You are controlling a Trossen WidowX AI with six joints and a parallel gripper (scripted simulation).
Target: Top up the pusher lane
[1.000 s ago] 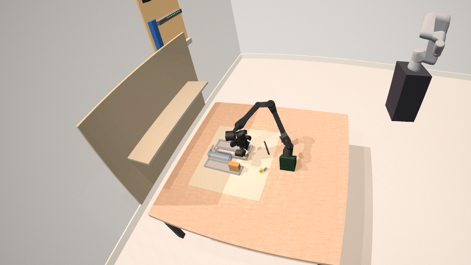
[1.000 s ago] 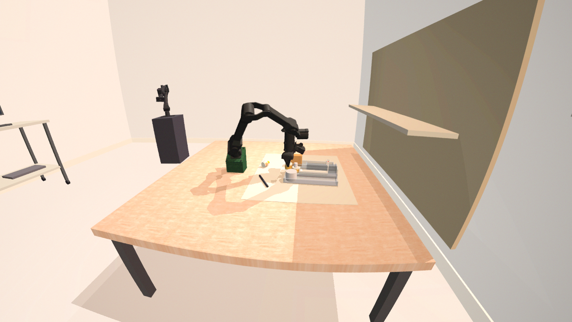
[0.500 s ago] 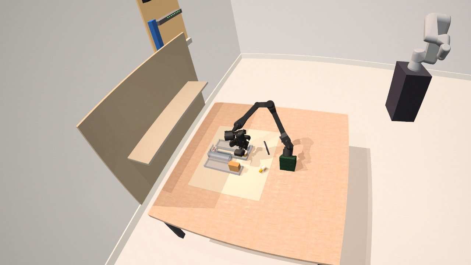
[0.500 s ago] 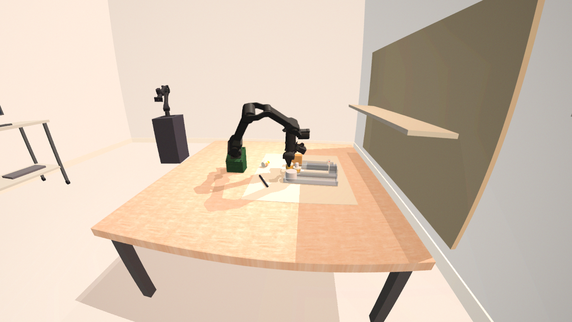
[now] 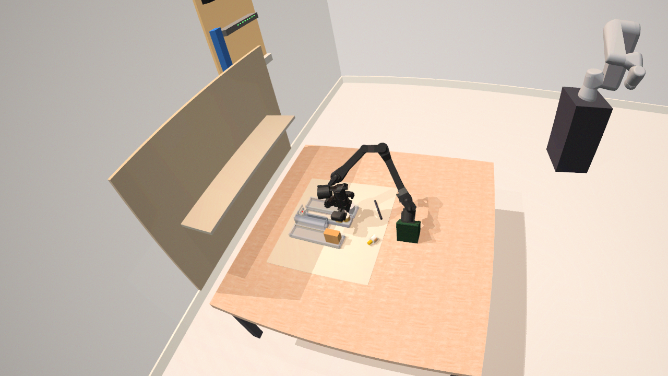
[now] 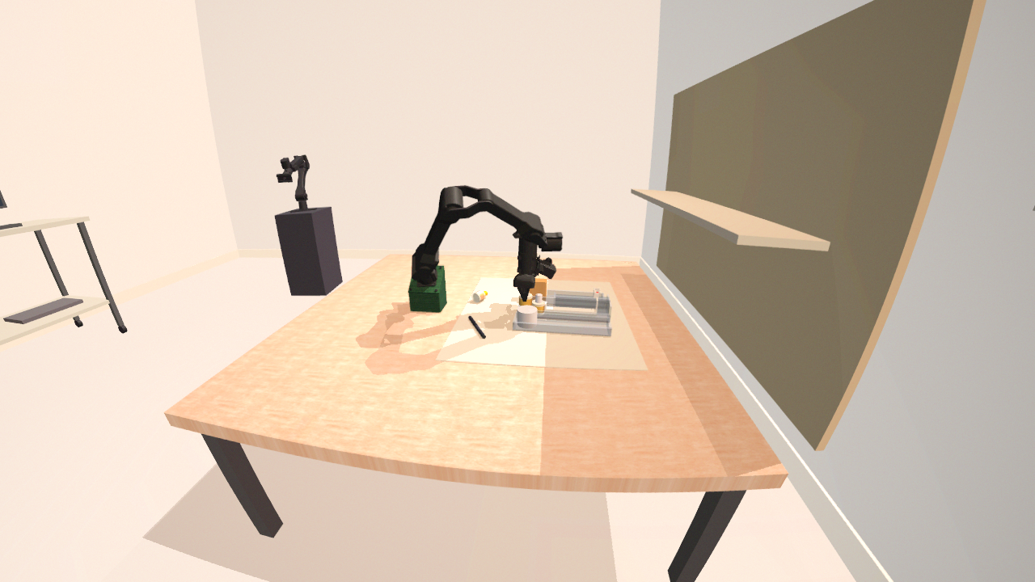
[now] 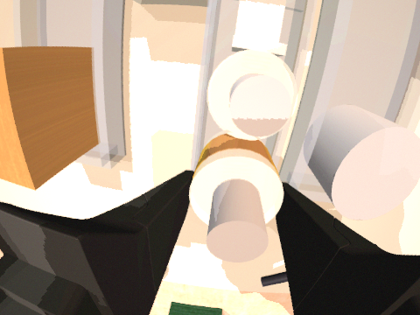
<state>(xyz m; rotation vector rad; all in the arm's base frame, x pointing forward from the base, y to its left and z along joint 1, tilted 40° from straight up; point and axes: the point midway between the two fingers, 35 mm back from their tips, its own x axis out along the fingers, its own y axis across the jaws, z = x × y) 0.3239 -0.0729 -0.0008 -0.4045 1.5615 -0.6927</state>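
Right now my gripper tip is 80 mm to the left of the pale grey cylinder and 30 mm above it. Round my gripper tip: sprung lane (160 mm ahead, 30 mm below); black pen (150 mm behind, 100 mm to the right, 50 mm below).
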